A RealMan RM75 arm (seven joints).
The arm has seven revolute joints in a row. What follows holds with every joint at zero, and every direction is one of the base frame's. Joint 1 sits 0.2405 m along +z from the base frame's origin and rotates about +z. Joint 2 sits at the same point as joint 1 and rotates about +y. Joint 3 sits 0.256 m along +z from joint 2 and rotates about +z. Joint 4 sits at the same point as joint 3 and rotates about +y. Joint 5 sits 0.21 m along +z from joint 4 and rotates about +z. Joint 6 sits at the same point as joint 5 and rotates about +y. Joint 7 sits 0.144 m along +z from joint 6 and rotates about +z. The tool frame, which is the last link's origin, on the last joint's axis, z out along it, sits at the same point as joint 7; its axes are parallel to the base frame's.
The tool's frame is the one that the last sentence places.
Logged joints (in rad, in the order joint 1, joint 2, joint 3, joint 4, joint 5, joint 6, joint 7), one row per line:
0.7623, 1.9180, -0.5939, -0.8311, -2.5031, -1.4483, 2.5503
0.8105, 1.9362, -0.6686, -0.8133, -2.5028, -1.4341, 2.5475
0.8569, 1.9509, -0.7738, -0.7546, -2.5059, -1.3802, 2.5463
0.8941, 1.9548, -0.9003, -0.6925, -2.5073, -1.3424, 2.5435
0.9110, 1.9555, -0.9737, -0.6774, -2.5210, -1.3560, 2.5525
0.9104, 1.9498, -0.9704, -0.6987, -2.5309, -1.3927, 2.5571
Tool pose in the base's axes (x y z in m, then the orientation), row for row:
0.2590, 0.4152, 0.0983, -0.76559, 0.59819, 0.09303, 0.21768
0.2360, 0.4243, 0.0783, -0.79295, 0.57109, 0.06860, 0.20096
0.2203, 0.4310, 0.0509, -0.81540, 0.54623, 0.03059, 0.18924
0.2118, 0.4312, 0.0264, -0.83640, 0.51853, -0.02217, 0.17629
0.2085, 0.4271, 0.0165, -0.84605, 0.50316, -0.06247, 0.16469
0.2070, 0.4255, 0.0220, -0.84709, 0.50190, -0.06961, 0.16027
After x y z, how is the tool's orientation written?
As a quaternion, x y z w.
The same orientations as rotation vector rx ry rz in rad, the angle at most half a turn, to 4 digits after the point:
-2.1200, 1.6565, 0.2576
-2.2154, 1.5956, 0.1917
-2.2926, 1.5358, 0.0860
-2.3683, 1.4682, -0.0628
-2.4109, 1.4338, -0.1780
-2.4198, 1.4337, -0.1988

